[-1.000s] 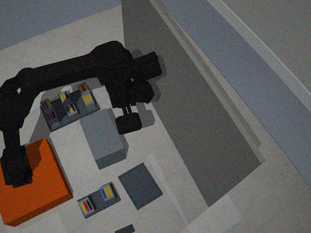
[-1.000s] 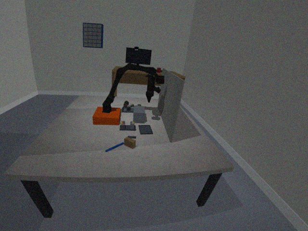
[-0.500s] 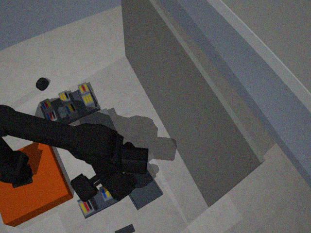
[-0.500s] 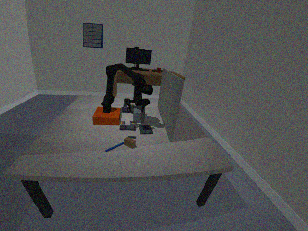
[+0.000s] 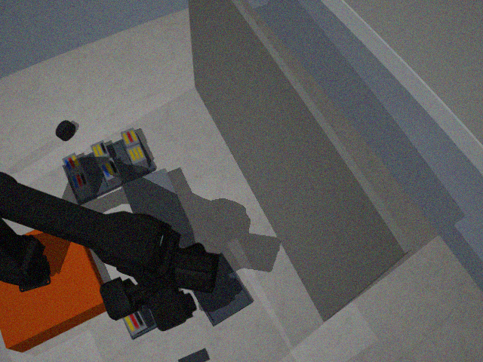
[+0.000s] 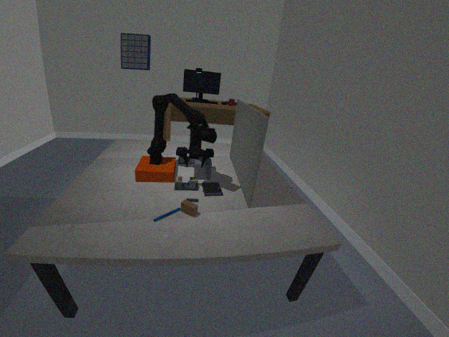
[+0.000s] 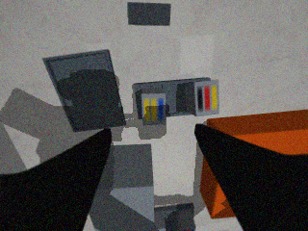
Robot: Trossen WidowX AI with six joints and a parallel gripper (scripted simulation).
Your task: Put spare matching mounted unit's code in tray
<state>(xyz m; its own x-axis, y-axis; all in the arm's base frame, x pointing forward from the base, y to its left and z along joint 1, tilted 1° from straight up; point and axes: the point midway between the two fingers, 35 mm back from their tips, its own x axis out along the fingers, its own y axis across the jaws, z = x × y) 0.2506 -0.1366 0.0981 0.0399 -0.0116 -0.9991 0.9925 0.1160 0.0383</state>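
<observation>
Right now the rack is 40 mm behind my gripper tip and 120 mm below it. The rest, counted from my gripper tip: dark grey tray 100 mm ahead, 10 mm to the left, 120 mm below; tan block 10 mm ahead, 220 mm to the right, 100 mm below; tall grey box 30 mm ahead, 200 mm to the left, 80 mm below.
</observation>
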